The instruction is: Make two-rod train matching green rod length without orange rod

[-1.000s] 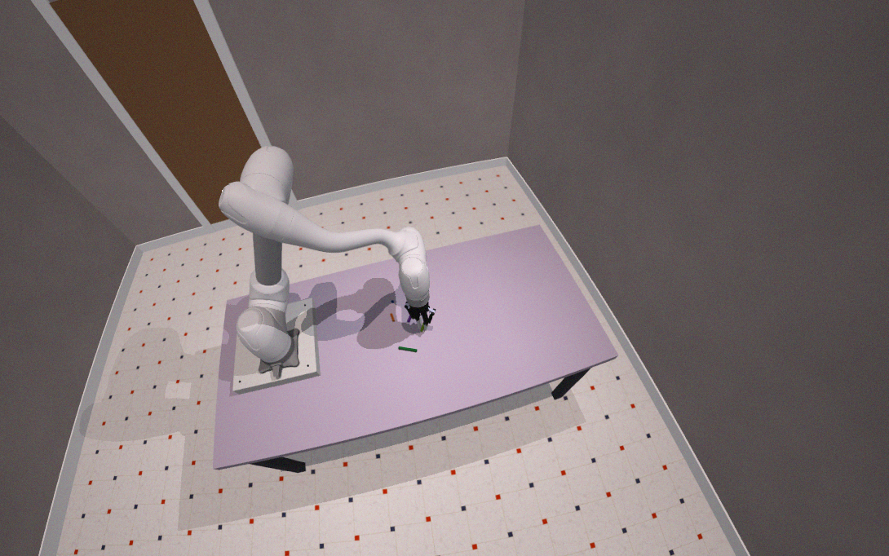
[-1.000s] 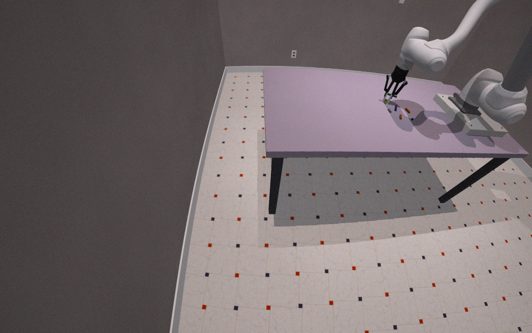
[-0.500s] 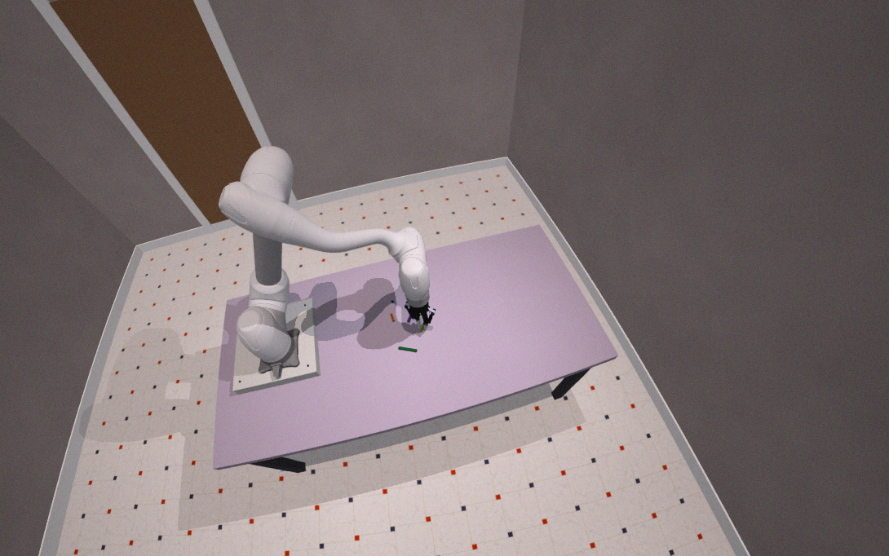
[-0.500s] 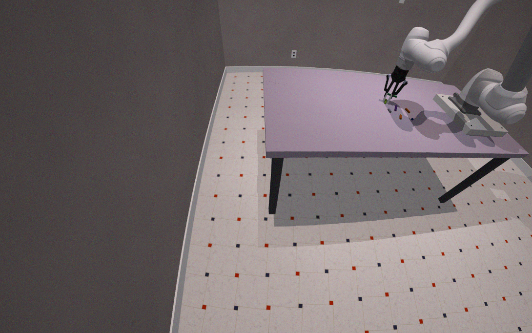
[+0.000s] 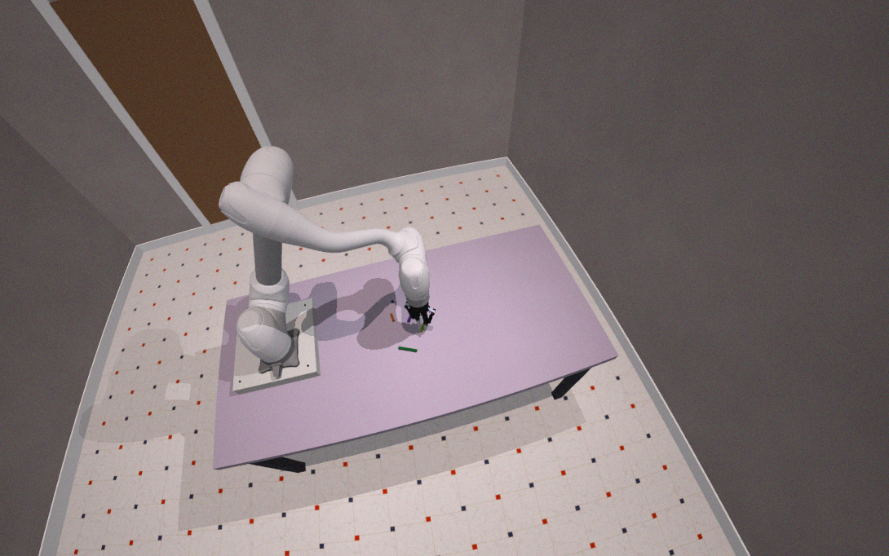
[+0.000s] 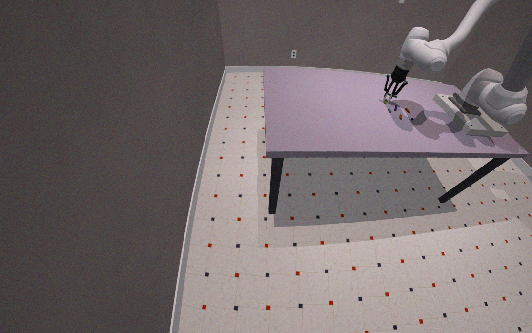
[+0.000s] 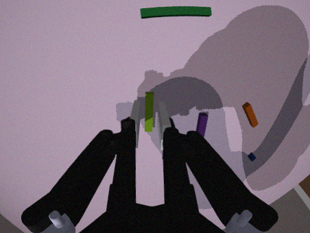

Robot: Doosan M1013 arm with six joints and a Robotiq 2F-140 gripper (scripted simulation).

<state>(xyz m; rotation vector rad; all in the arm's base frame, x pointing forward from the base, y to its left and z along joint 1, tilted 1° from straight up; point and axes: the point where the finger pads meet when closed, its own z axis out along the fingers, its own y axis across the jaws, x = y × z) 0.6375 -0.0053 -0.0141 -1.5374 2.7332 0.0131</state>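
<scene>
Now: the lime rod 3 cm below my hand. Round my hand: grey rod: 2 cm ahead, 10 cm to the left, 3 cm below; then purple rod: 5 cm behind, 6 cm to the left, 3 cm below; then green rod: 9 cm behind, 9 cm to the right, 3 cm below.
</scene>
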